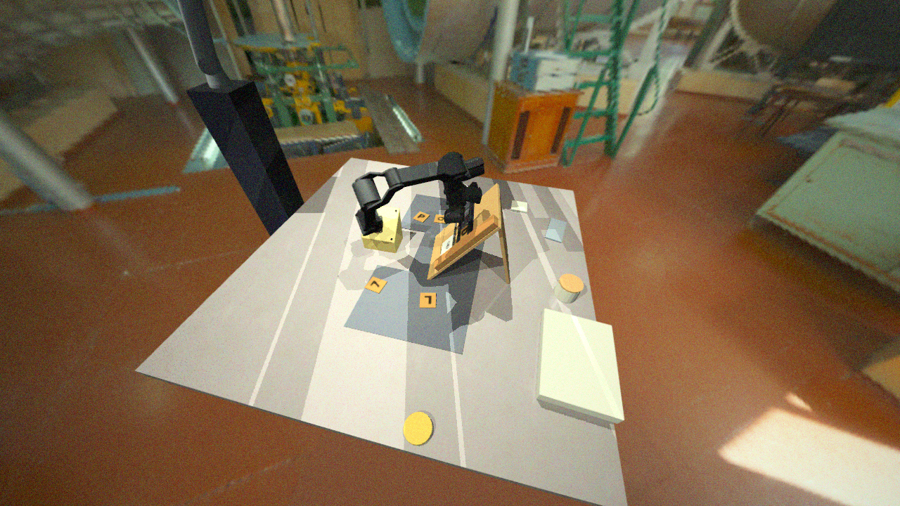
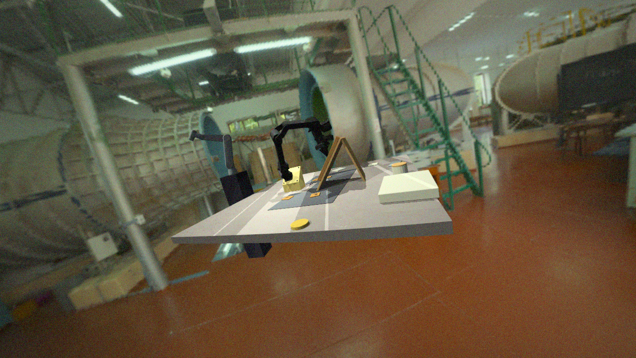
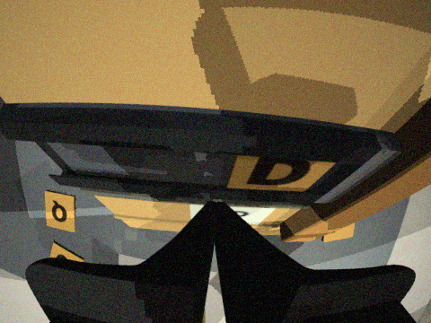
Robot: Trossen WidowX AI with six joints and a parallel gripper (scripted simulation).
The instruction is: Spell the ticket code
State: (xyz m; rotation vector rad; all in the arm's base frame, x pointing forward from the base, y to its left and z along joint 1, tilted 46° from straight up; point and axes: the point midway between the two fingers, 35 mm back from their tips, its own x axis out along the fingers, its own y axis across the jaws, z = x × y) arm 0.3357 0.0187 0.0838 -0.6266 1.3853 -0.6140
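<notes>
My gripper tip is now 40 mm past the white ticket, 20 mm to the left of it and 100 mm above it. Also, from my gripper tip: mat: 130 mm behind, 20 mm to the left, 180 mm below; then cream block: 370 mm ahead, 390 mm to the right, 160 mm below; then yellow disc: 70 mm behind, 600 mm to the right, 170 mm below.
</notes>
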